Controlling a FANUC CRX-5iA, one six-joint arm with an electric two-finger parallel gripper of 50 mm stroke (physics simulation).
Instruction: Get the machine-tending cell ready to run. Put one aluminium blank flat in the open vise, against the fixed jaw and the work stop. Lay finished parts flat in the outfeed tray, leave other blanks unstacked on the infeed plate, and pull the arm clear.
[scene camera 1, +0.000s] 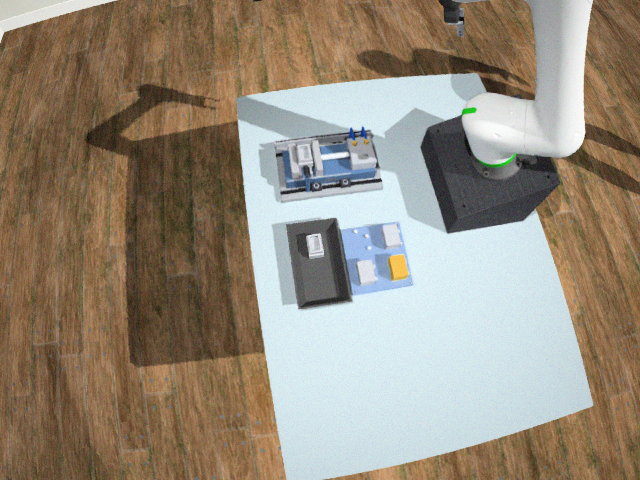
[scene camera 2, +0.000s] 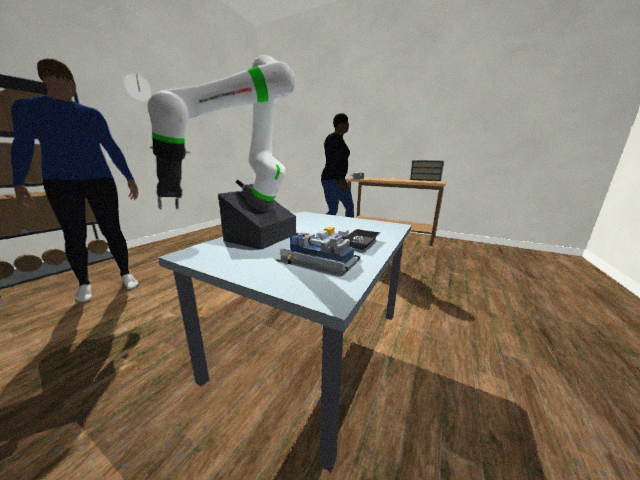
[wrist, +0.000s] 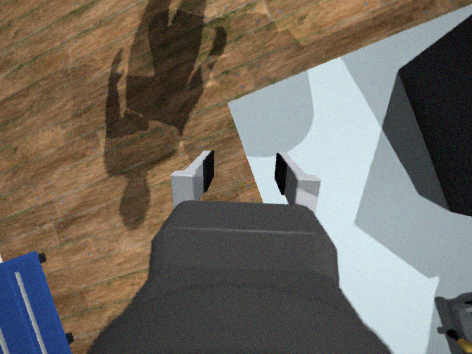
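Where they show: gripper, fingertip midpoint: (scene camera 1: 460, 29) (scene camera 2: 168, 208) (wrist: 244, 164); arm's base, link origin: (scene camera 1: 497, 156) (scene camera 2: 260, 204).
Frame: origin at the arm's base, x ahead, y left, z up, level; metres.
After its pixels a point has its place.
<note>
My gripper (scene camera 1: 459, 28) {y -0.466, x -0.031, z 0.046 m} (scene camera 2: 168, 204) {y -0.466, x -0.031, z 0.046 m} (wrist: 244, 164) {y -0.466, x -0.031, z 0.046 m} is open and empty, high up beyond the table's edge, well away from the vise. The vise (scene camera 1: 334, 166) {y -0.088, x 0.441, z -0.126 m} (scene camera 2: 320, 248) {y -0.137, x 0.464, z -0.126 m} has a pale part with a rectangular pocket (scene camera 1: 303, 153) {y -0.119, x 0.526, z -0.085 m} between the jaws at its left end; contact with the jaw and stop is too small to tell. A similar pocketed part (scene camera 1: 314, 245) {y 0.134, x 0.529, z -0.153 m} lies in the black outfeed tray (scene camera 1: 323, 284) {y 0.240, x 0.519, z -0.174 m} (scene camera 2: 368, 241) {y 0.212, x 0.559, z -0.176 m}. The blue infeed plate (scene camera 1: 380, 253) {y 0.173, x 0.350, z -0.178 m} holds two plain grey blanks, one at the back (scene camera 1: 391, 236) {y 0.141, x 0.318, z -0.142 m} and one at the front (scene camera 1: 366, 272) {y 0.232, x 0.404, z -0.142 m}, unstacked.
An orange block (scene camera 1: 398, 267) {y 0.231, x 0.317, z -0.142 m} (scene camera 2: 329, 228) {y 0.220, x 0.318, z -0.142 m} is also on the infeed plate. The dark robot base (scene camera 1: 485, 201) {y 0.117, x 0.063, z -0.035 m} (scene camera 2: 255, 227) {y -0.164, x 0.119, z -0.078 m} stands on the table (scene camera 1: 439, 351) {y 0.470, x 0.237, z -0.186 m} (scene camera 2: 248, 271) {y -0.371, x 0.275, z -0.186 m}. A person in blue (scene camera 2: 67, 139) stands at the left, another in black (scene camera 2: 336, 157) behind the table.
</note>
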